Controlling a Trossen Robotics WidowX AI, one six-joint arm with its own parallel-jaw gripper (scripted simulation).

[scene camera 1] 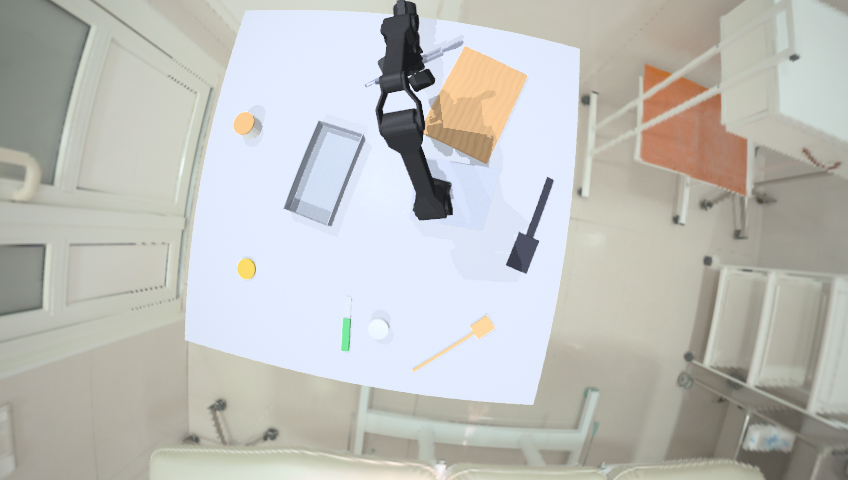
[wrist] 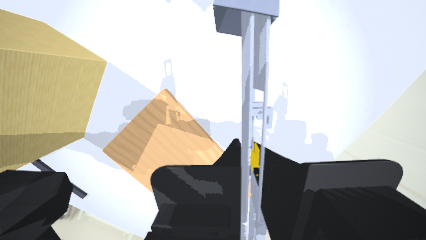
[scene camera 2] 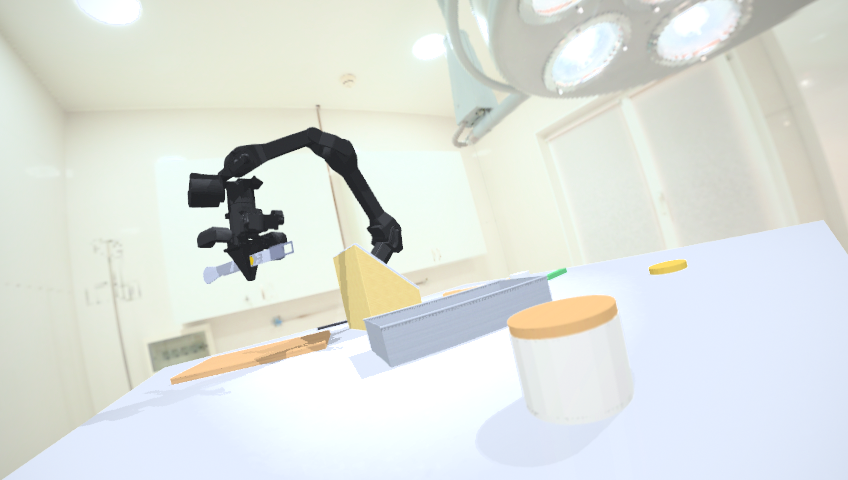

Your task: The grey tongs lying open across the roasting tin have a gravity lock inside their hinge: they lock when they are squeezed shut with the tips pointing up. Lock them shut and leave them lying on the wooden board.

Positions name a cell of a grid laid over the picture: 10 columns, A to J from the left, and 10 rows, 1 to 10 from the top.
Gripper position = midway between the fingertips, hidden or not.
Labels:
My gripper shows in scene camera 1 (E2), in the wrist view (F6) and in scene camera 2 (C6).

